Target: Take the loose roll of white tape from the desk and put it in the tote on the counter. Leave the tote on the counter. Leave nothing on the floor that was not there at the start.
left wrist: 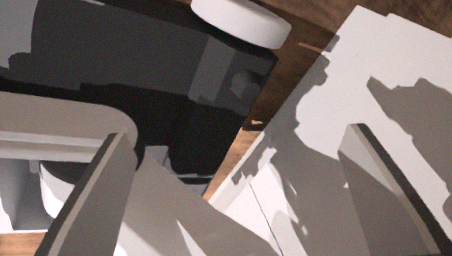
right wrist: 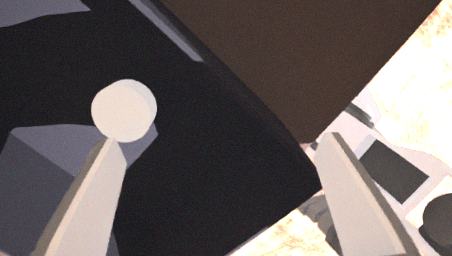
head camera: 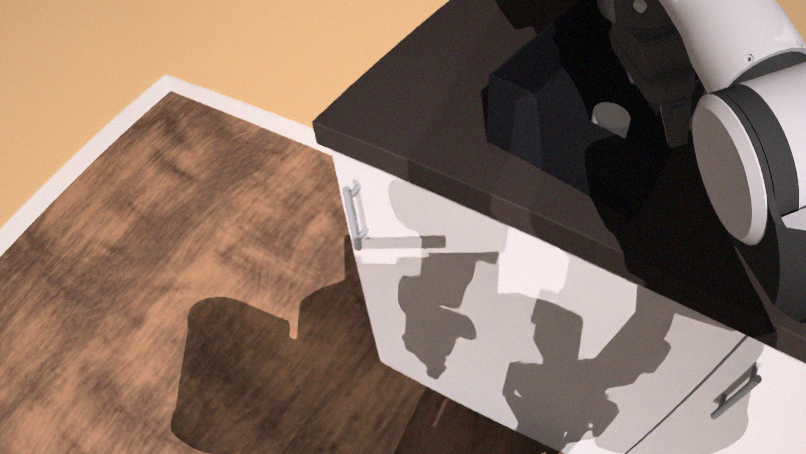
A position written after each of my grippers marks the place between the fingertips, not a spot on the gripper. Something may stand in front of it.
My left gripper shows in the left wrist view (235, 142) and in the right wrist view (300, 191); in the head camera view it is out of frame. A black tote shows in the right wrist view (216, 164) and in the head camera view (540, 101); in the left wrist view it is out of frame. A white tape roll shows in the right wrist view and in the head camera view; in the left wrist view it is out of frame. One and the same spot on the white tape roll: (head camera: 611, 116) is (right wrist: 124, 117).
